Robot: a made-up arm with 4 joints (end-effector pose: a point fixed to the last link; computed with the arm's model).
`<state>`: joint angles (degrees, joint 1 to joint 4).
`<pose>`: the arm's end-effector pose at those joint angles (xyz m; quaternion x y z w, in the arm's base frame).
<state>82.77 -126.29 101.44 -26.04</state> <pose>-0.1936 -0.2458 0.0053 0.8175 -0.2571 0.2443 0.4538</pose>
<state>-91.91 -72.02 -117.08 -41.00</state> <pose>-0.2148 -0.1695 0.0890 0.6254 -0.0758 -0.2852 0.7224</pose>
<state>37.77 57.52 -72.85 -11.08</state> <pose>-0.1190 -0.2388 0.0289 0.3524 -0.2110 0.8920 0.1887</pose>
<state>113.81 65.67 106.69 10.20</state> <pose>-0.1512 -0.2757 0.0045 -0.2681 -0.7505 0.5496 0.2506</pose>
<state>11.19 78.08 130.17 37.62</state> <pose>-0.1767 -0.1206 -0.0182 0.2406 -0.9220 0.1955 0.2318</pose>
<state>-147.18 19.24 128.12 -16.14</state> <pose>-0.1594 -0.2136 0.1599 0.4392 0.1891 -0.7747 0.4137</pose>
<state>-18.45 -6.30 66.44 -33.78</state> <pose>-0.1439 -0.1383 0.0144 -0.6768 -0.0657 -0.6707 0.2963</pose>
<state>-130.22 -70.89 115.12 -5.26</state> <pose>-0.1747 -0.1791 0.1642 0.2341 0.2260 -0.1976 0.9247</pose>
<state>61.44 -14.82 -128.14 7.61</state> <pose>-0.2236 -0.2448 0.0309 -0.0713 -0.3446 0.5233 0.7761</pose>
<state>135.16 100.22 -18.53 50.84</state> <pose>-0.1014 -0.1901 0.0116 -0.2701 -0.9272 0.1479 0.2135</pose>
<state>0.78 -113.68 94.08 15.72</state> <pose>-0.1948 -0.1500 -0.0210 -0.8167 0.2416 -0.1620 0.4984</pose>
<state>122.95 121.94 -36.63 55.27</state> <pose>-0.1121 -0.1646 0.0163 -0.2043 -0.9035 -0.0153 0.3765</pose>
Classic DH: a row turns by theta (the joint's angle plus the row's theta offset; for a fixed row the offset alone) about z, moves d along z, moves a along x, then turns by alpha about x. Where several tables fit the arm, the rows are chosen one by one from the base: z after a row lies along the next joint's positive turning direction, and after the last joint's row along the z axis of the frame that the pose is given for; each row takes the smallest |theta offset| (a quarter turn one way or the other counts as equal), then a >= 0, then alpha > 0; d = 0 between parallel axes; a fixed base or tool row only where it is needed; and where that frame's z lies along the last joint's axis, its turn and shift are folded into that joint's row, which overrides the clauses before.
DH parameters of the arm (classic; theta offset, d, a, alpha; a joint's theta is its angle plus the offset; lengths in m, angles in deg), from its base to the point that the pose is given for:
base (fixed): -90 0.07 0.2 90
joint 1: -56.76 0.1615 0.011 -95.08
joint 2: -86.68 -0.0307 -0.0042 56.91
joint 3: -6.07 0 -0.07 0
joint 4: 90 -0.0441 0.03 -90
tool (fixed): -90 -0.03 0 0

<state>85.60 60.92 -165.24 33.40</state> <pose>-0.1783 -0.3054 0.0364 0.1156 -0.2058 0.8996 0.3674</pose>
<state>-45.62 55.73 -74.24 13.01</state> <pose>-0.1181 -0.1721 0.0098 -0.3750 0.6331 -0.6580 0.1602</pose>
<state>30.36 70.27 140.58 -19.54</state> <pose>-0.1535 -0.1806 -0.0158 0.0155 -0.9349 -0.0462 0.3517</pose>
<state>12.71 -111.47 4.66 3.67</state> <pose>-0.2300 -0.2118 0.0290 0.8701 -0.2790 -0.0385 0.4044</pose>
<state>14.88 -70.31 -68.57 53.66</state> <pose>-0.2426 -0.2371 0.0683 0.8201 -0.1863 0.2389 0.4855</pose>
